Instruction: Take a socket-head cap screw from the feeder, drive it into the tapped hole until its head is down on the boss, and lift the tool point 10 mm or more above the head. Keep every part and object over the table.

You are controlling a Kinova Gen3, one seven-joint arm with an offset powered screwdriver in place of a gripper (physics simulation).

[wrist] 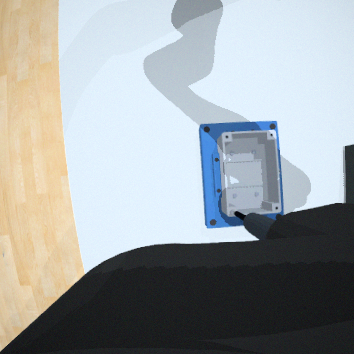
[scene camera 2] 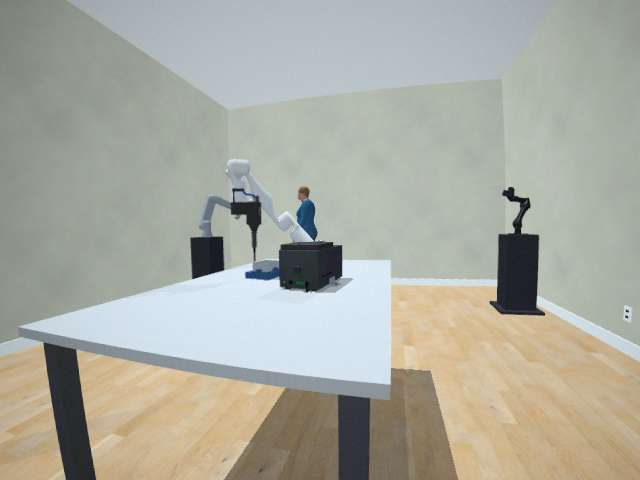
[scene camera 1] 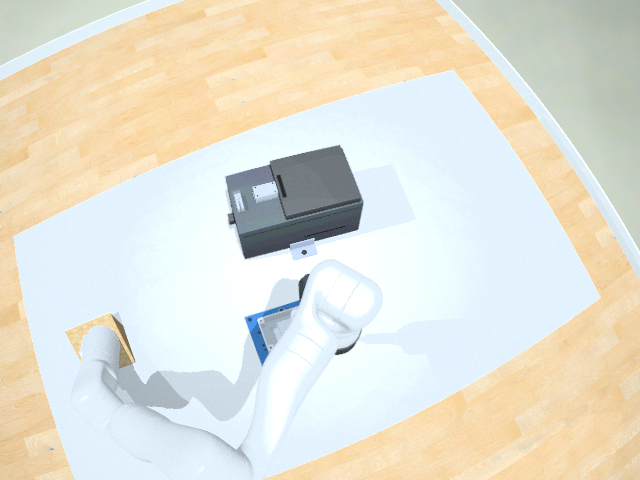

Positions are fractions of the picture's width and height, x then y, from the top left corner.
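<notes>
Visible to me: a blue fixture plate (wrist: 0.59,0.40), together with a dark feeder (scene camera 1: 0.42,0.45).
</notes>
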